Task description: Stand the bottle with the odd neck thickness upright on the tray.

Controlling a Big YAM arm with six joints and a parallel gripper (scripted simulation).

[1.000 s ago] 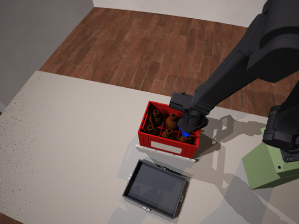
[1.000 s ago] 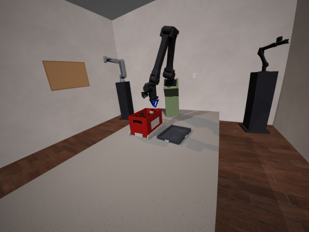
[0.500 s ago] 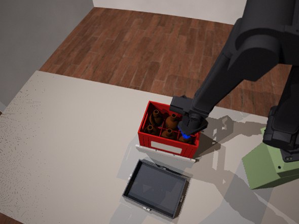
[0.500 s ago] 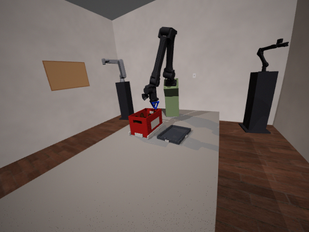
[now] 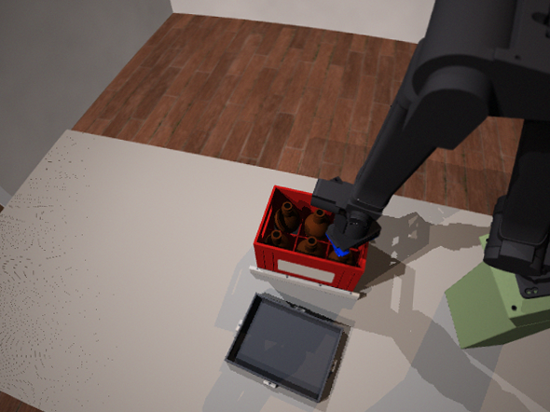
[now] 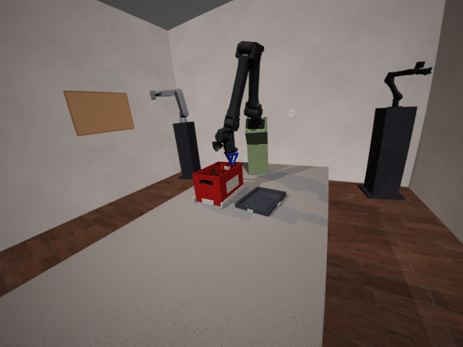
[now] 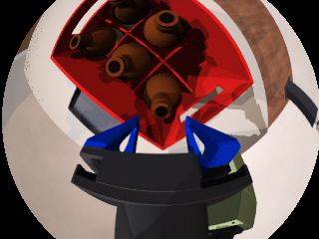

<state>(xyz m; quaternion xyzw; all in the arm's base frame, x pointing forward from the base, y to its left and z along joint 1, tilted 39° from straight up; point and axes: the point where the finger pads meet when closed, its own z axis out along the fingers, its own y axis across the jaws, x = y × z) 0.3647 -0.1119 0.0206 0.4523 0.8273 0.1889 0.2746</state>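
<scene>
Right now the crate is 11 cm below my hand, 8 cm ahead of it and 6 cm to the right of it. The rest, counted from my hand: dark grey tray 21 cm to the left, 18 cm below, 13 cm ahead; then brown bottle 17 cm ahead, 10 cm below, 3 cm to the right.
</scene>
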